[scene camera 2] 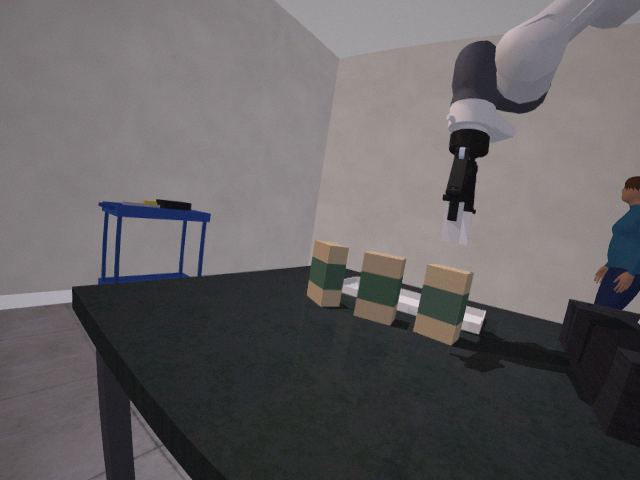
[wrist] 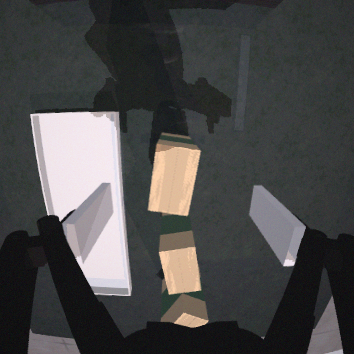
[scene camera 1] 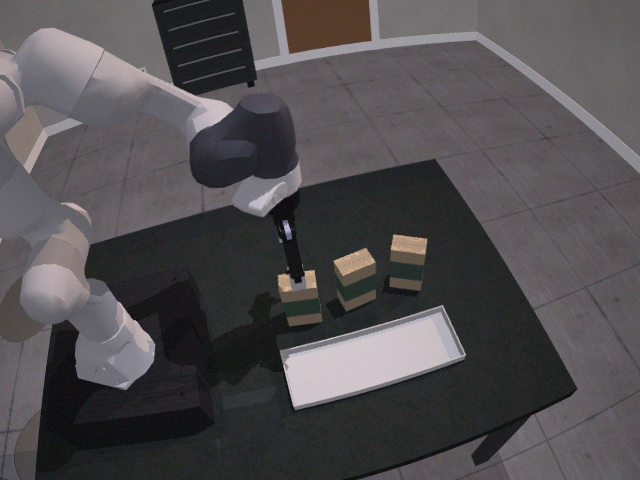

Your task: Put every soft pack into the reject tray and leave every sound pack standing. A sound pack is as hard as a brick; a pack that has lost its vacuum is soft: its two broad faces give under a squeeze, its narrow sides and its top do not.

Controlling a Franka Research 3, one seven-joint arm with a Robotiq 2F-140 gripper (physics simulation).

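Note:
Three tan packs with green bands stand upright in a row. The pack nearest the robot base, the middle pack and the far pack stand apart. Their looks do not tell soft from sound. The white reject tray lies alongside the row and holds no pack. My gripper is open and empty, pointing down above the base-side pack, its fingers wide on either side of the row. The far pack is partly hidden in the wrist view.
The dark base block stands at the robot's end of the dark table. Away from the table are a blue cart, a person and a dark drawer cabinet.

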